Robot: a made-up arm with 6 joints. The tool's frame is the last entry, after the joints.
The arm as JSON. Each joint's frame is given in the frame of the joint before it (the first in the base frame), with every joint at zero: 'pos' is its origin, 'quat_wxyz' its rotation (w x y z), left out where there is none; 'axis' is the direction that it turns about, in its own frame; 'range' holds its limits. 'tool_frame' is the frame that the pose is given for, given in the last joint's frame.
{
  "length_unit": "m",
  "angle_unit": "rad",
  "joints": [
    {
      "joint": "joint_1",
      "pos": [
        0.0,
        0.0,
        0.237
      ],
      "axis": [
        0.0,
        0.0,
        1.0
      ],
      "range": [
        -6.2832,
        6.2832
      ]
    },
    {
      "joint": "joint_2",
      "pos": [
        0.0,
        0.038,
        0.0
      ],
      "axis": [
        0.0,
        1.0,
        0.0
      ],
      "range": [
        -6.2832,
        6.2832
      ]
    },
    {
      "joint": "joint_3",
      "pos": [
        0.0,
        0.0,
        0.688
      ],
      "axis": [
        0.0,
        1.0,
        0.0
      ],
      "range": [
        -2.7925,
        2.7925
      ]
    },
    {
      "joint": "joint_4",
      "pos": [
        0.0,
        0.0,
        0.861
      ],
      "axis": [
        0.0,
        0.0,
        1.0
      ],
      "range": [
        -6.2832,
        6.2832
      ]
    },
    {
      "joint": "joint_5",
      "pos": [
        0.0,
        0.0,
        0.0
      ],
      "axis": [
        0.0,
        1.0,
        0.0
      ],
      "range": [
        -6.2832,
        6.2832
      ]
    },
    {
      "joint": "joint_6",
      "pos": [
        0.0,
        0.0,
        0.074
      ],
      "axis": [
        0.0,
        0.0,
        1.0
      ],
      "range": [
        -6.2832,
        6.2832
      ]
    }
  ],
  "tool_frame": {
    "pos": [
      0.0,
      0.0,
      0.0
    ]
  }
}
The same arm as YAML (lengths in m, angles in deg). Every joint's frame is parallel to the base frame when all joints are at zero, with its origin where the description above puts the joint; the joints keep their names.
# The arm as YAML. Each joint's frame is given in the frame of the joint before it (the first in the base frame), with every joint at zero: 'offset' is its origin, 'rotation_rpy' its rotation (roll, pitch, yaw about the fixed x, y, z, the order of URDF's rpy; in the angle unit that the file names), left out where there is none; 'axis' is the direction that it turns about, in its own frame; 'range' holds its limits. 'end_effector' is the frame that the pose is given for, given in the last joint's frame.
length_unit: m
angle_unit: deg
chain:
  - id: joint_1
    offset: [0.0, 0.0, 0.237]
    axis: [0.0, 0.0, 1.0]
    range: [-360.0, 360.0]
  - id: joint_2
    offset: [0.0, 0.038, 0.0]
    axis: [0.0, 1.0, 0.0]
    range: [-360.0, 360.0]
  - id: joint_3
    offset: [0.0, 0.0, 0.688]
    axis: [0.0, 1.0, 0.0]
    range: [-160.0, 160.0]
  - id: joint_4
    offset: [0.0, 0.0, 0.861]
    axis: [0.0, 0.0, 1.0]
    range: [-360.0, 360.0]
  - id: joint_5
    offset: [0.0, 0.0, 0.0]
    axis: [0.0, 1.0, 0.0]
    range: [-360.0, 360.0]
  - id: joint_6
    offset: [0.0, 0.0, 0.074]
    axis: [0.0, 0.0, 1.0]
    range: [-360.0, 360.0]
end_effector:
  offset: [0.0, 0.0, 0.0]

